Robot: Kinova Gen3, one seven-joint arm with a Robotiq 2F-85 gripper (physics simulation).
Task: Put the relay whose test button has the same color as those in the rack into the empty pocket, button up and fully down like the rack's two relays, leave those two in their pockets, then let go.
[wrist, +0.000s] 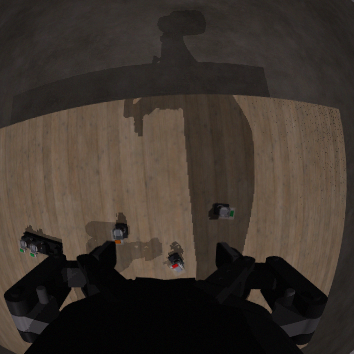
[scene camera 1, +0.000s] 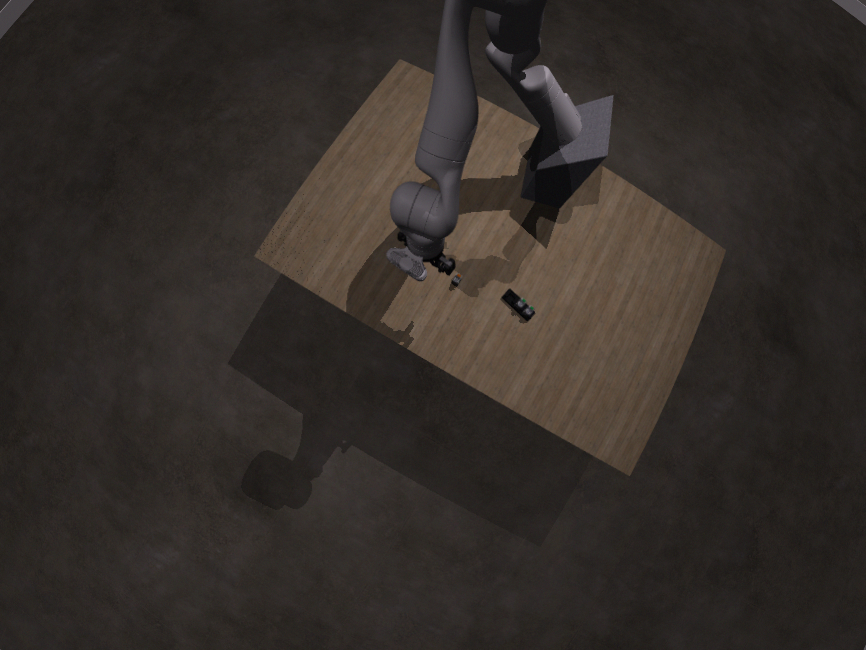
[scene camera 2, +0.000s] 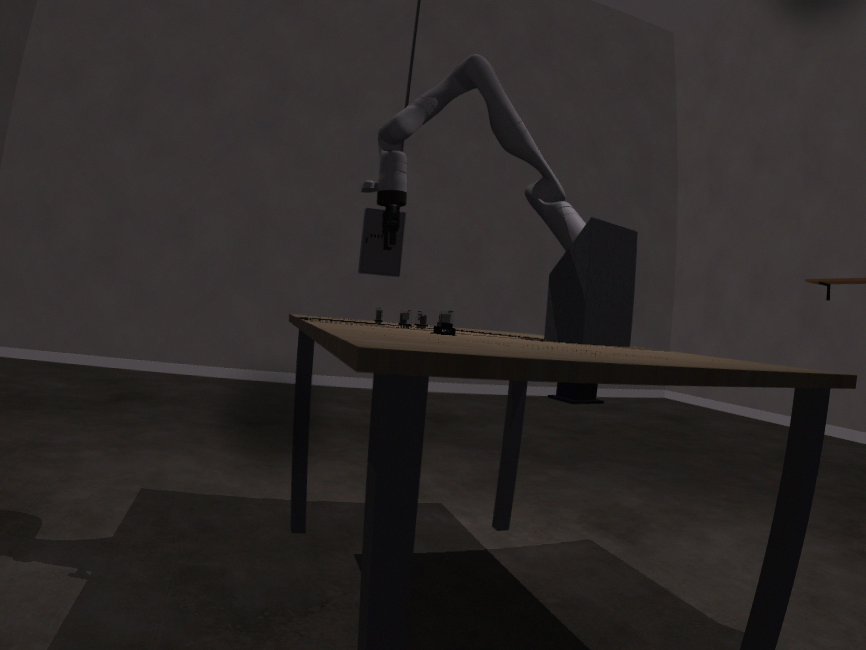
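Seen in the pictures: gripper, between the fingertips: (wrist: 165, 253) (scene camera 2: 389, 248); arm's base, origin of its link: (scene camera 1: 566, 131) (scene camera 2: 592, 259).
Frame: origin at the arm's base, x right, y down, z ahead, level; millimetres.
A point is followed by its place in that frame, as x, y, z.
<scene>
The black rack (scene camera 1: 509, 297) {-52, 218, 445} (scene camera 2: 444, 330) (wrist: 52, 246) {-57, 218, 447} holds two relays with green buttons, side by side at one end; the pocket at its other end is empty. A loose relay with a green button (wrist: 223, 211) {303, 178, 469} stands on the table in the arm's shadow, right of centre in the wrist view; it is hidden under the arm in scene camera 1. My gripper (scene camera 1: 423, 253) {206, 26, 489} (scene camera 2: 389, 245) {206, 26, 489} (wrist: 165, 253) {206, 26, 489} is open and empty, high above the table, pointing down. In the wrist view the green relay lies beyond the right fingertip, and the rack beyond the left finger.
A loose relay with an orange button (scene camera 1: 456, 280) {117, 178, 472} (wrist: 119, 233) {123, 178, 469} stands between the rack and the green relay. A loose relay with a red button (wrist: 175, 263) {205, 178, 395} stands between the fingertips in the wrist view, far below them. The wooden table (scene camera 1: 594, 363) {-382, 221, 525} (scene camera 2: 594, 360) {-646, 221, 519} (wrist: 295, 200) {494, 221, 433} carries them all.
</scene>
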